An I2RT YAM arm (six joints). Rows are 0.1 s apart.
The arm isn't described. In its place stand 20 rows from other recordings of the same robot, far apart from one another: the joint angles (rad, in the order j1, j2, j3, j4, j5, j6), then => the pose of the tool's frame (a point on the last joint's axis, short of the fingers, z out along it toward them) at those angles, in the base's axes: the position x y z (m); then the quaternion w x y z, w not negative.
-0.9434, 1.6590, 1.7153, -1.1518, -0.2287, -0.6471 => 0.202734 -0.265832 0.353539 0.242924 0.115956 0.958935 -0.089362
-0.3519, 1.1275, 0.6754, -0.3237, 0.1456, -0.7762 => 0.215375 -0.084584 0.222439 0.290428 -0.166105 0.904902 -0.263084
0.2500, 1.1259, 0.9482, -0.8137, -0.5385, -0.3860 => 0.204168 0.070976 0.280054 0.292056 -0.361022 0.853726 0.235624
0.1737, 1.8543, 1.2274, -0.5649, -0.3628, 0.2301 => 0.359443 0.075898 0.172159 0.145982 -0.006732 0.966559 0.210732
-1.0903, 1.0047, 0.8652, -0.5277, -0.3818, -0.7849 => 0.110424 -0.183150 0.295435 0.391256 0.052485 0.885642 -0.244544
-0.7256, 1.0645, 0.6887, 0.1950, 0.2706, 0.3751 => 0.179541 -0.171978 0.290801 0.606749 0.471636 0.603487 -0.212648
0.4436, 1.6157, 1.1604, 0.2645, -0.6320, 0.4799 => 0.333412 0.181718 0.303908 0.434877 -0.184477 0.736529 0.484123
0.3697, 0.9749, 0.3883, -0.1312, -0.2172, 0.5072 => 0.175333 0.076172 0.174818 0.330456 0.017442 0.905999 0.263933
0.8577, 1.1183, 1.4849, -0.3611, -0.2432, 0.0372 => 0.137656 0.172259 0.495360 0.597516 -0.358039 0.607568 0.381633
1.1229, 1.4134, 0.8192, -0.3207, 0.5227, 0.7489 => 0.136914 0.243925 0.203701 0.381496 -0.088252 0.914086 0.105449
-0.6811, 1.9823, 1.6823, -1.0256, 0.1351, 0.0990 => 0.310772 -0.258047 0.234374 0.097657 0.384155 0.912716 -0.099187
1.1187, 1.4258, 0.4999, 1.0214, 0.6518, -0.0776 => 0.141269 0.241457 0.224759 0.715328 -0.162988 0.659948 0.161893
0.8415, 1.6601, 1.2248, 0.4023, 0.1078, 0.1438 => 0.269614 0.295952 0.323932 0.630078 -0.210095 0.687213 0.294280
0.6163, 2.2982, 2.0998, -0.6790, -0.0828, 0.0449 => 0.420618 0.301548 0.237020 0.308483 -0.278327 0.897640 0.147024
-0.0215, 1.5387, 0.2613, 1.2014, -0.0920, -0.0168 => 0.248965 -0.002082 0.151878 0.679535 -0.029535 0.732755 0.020719
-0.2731, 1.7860, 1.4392, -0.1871, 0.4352, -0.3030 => 0.399108 -0.127376 0.290481 0.410642 0.094288 0.849611 -0.317244
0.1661, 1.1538, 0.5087, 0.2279, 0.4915, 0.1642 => 0.240720 0.023320 0.212806 0.555286 0.131901 0.813155 -0.114188
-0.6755, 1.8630, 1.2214, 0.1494, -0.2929, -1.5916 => 0.336916 -0.256781 0.216676 0.328562 -0.442590 0.728240 -0.407219
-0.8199, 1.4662, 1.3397, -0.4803, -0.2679, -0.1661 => 0.233437 -0.236316 0.342895 0.460696 0.223348 0.851508 -0.113177
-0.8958, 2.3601, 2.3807, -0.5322, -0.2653, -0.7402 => 0.348227 -0.420118 0.311433 0.425652 -0.000129 0.858034 -0.287399
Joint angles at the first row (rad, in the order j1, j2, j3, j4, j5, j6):
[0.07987 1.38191 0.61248 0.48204 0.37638 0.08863]
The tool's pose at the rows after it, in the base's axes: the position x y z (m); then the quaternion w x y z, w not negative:
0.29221 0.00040 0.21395 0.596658 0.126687 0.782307 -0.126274
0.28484 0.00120 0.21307 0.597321 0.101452 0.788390 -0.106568
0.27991 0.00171 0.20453 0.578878 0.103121 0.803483 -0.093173
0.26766 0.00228 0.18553 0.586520 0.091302 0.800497 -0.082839
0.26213 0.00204 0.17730 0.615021 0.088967 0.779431 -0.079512
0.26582 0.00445 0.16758 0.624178 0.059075 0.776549 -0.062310
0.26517 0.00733 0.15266 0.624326 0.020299 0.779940 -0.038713
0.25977 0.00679 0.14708 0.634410 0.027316 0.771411 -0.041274
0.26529 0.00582 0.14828 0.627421 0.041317 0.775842 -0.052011
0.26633 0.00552 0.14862 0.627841 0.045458 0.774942 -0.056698
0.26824 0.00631 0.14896 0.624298 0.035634 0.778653 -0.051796
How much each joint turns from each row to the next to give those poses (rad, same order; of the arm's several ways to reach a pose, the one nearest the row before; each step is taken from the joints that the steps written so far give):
[-0.03064 0.00975 -0.00061 0.01554 0.02717 -0.02327]
[-0.00366 -0.03393 -0.02836 -0.00657 -0.06634 -0.01794]
[0.00002 -0.00691 -0.01972 -0.03887 -0.02164 0.02823]
[0.00044 0.00459 -0.09655 0.11991 -0.02971 -0.01042]
[-0.00077 0.02504 -0.06353 0.16214 -0.00636 -0.01200]
[0.00014 0.06587 -0.01601 0.10457 -0.06383 -0.02901]
[-0.00040 0.06956 -0.03064 0.09899 -0.08592 -0.03106]
[0.00070 0.02318 -0.03571 0.08510 0.01359 0.00545]
[-0.00007 0.00662 0.02731 -0.03800 0.03422 0.00992]
[0.00040 0.00337 0.00424 0.00077 0.01293 0.00044]
[-0.00001 0.00039 0.00982 -0.01897 -0.02009 -0.00810]

